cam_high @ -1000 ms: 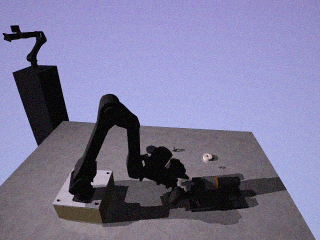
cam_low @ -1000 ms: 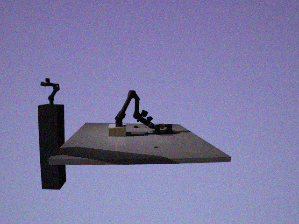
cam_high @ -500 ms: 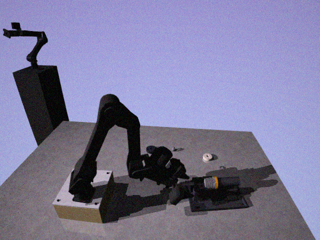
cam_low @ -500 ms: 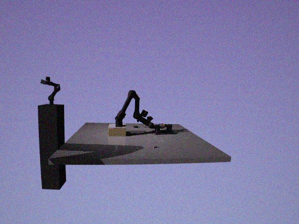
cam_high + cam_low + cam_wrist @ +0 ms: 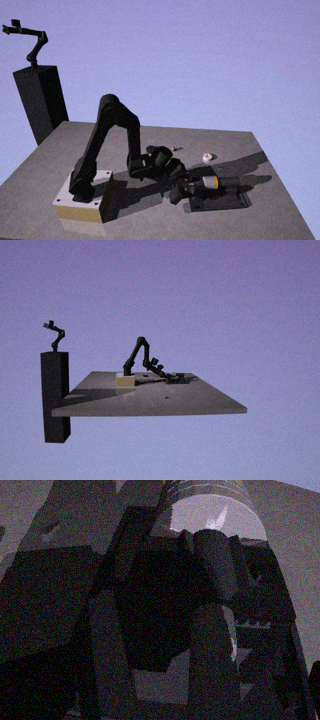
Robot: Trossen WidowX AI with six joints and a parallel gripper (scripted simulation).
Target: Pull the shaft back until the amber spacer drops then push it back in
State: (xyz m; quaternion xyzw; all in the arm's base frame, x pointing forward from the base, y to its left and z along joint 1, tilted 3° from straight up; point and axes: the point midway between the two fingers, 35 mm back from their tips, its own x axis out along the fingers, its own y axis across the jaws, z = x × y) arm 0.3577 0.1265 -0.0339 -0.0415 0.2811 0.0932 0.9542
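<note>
My gripper tip is 60 mm short of the grey spacer, 20 mm below it and 10 mm to the right of it. Also, from my gripper tip: amber spacer: 90 mm ahead, 20 mm to the left, 20 mm above; then grey shaft: 60 mm ahead, 20 mm above, 10 mm to the left; then white ring: 260 mm to the left, 90 mm ahead, 50 mm below.
</note>
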